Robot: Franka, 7 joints.
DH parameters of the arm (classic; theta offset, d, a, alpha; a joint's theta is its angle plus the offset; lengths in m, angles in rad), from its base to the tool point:
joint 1: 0 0.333 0 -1.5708
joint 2: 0 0 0 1.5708
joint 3: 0 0.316 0.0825 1.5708
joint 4: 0 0 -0.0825 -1.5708
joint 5: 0 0.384 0 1.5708
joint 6: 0 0 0.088 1.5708
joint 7: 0 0.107 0 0
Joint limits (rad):
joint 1: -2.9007..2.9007
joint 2: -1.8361..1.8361
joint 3: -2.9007..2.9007
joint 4: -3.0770..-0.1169
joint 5: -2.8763..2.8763
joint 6: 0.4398..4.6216
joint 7: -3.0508..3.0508
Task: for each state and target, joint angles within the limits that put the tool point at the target. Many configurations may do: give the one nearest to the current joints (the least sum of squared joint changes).
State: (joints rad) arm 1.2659 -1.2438 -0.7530 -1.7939 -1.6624 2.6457 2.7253
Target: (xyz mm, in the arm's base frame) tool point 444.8 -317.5 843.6
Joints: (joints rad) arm 1.4942 -1.1737 -0.9381 -1.4532 -1.6470 2.5620 2.7253
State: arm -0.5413 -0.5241 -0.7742 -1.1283 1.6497 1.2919 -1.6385
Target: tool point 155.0 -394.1 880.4
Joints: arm -0.5126 -0.2320 -0.7900 -1.4299 1.5571 1.2723 -1.6385
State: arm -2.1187 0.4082 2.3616 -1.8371 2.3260 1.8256 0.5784
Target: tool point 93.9 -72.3 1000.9
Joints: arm -2.2292 1.0320 2.7991 -1.8181 2.2467 1.6070 0.5784
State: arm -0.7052 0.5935 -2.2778 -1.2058 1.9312 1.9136 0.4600
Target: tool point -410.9 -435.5 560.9
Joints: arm -0.9290 0.6865 -1.7984 -1.9149 1.8267 1.9049 0.4600
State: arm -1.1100 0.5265 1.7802 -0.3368 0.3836 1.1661 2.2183
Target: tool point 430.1 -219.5 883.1
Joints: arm -1.1090 0.7279 1.6808 -0.4265 0.3304 1.0622 2.2183
